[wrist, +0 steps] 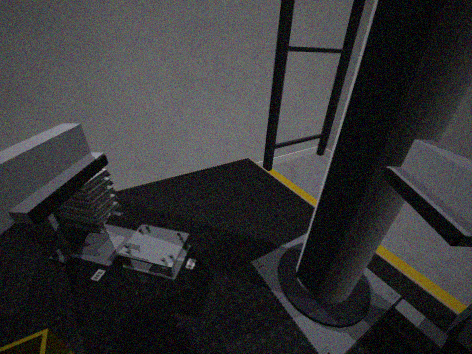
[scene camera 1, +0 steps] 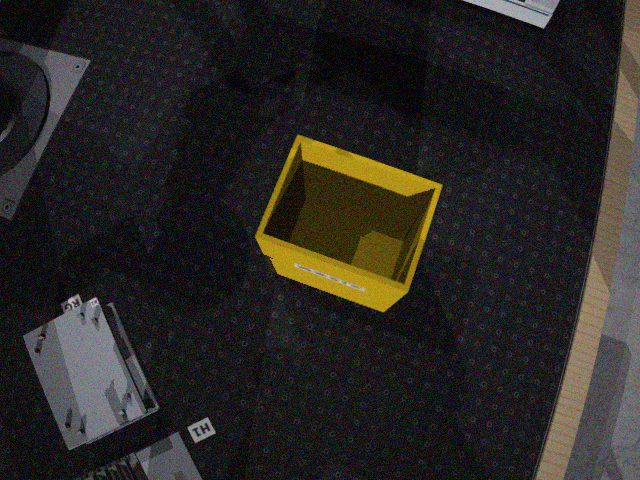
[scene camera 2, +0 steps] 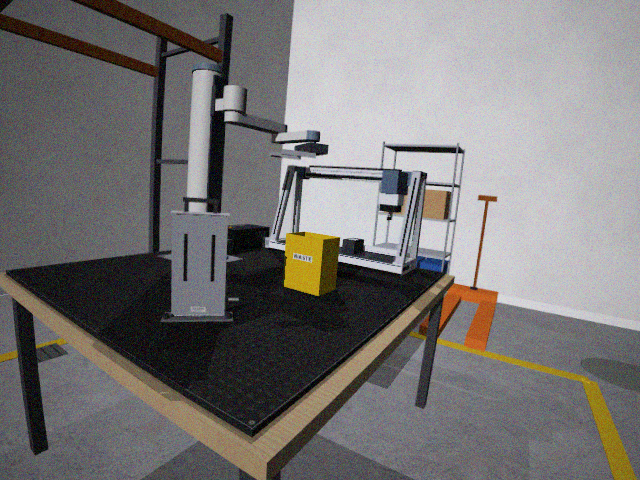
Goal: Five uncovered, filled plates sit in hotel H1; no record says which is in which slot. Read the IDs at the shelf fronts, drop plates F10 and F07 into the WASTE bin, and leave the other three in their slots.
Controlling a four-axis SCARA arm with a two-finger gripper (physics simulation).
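Places are measured from the arm's base along level axes (x ahead, y down, z left), in centimetres.
Pixels of known places: gripper, fingertip midpoint: (wrist: 244, 150) (scene camera 2: 275, 152); arm's base at its link origin: (wrist: 321, 280).
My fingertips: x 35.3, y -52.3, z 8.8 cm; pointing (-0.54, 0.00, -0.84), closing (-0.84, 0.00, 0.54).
Note:
Ahead of a thing's pixels: the offset from my fingertips to its top centre. "pt": to the spot under its first point.
My gripper (scene camera 2: 294, 154) (wrist: 244, 150) is open and empty, held high above the table. Its two fingers stand wide apart at the left and right of the wrist view. Hotel H1 (scene camera 1: 170, 454) (scene camera 2: 199, 273) (wrist: 95, 245) shows partly at the bottom of scene camera 1, from its grey back in scene camera 2, and at the left in the wrist view, where the left finger hides part of it. Its stacked levels show there, but plates and IDs cannot be read. The yellow WASTE bin {dx +29.4, dy +31.1, dz -11.4 cm} (scene camera 1: 392, 297) (scene camera 2: 305, 276) (wrist: 44, 340) stands upright; a lighter patch shows on its floor.
A low stand (scene camera 1: 90, 372) (wrist: 155, 245) with a label RG sits beside the hotel. The arm's column (scene camera 2: 201, 139) (wrist: 350, 200) rises from a base plate. A white gantry machine (scene camera 2: 413, 222) stands behind the bin, and a dark box {pt dx -38.7, dy +45.2, dz +27.7 cm} (scene camera 2: 248, 238) behind the column.

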